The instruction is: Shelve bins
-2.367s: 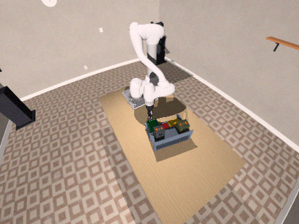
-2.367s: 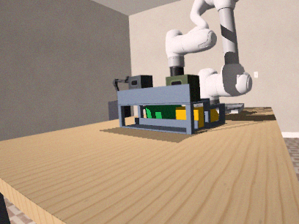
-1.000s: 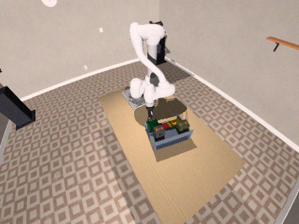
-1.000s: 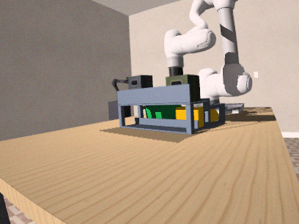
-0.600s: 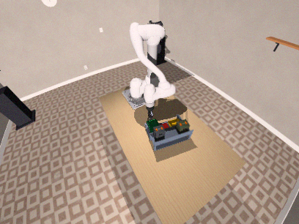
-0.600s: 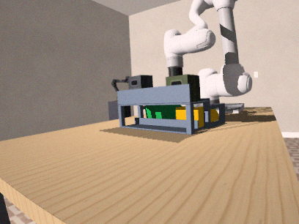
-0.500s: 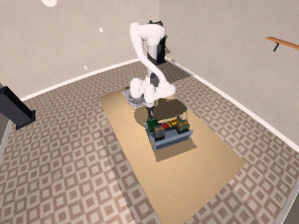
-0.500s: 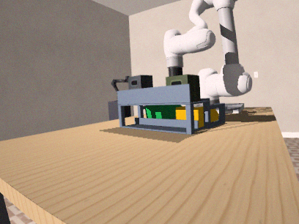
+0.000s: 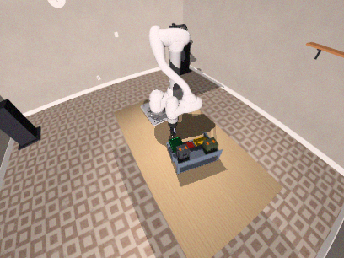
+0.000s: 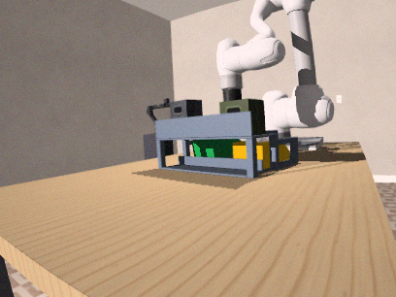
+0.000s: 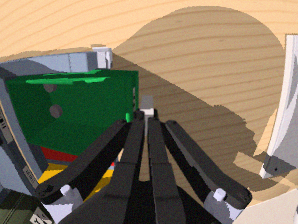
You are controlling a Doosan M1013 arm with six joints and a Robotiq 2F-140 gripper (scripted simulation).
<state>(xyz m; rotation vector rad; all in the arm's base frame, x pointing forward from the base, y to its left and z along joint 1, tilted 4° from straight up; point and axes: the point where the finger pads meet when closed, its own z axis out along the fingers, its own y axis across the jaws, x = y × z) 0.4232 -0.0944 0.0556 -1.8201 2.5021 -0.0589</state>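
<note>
Right now the green bin is 100 mm ahead of my hand and 30 mm to the right of it. Also, from my hand: dark box: 240 mm ahead, 100 mm above, 80 mm to the right; then yellow bin: 220 mm ahead, 170 mm to the left, 20 mm below.
</note>
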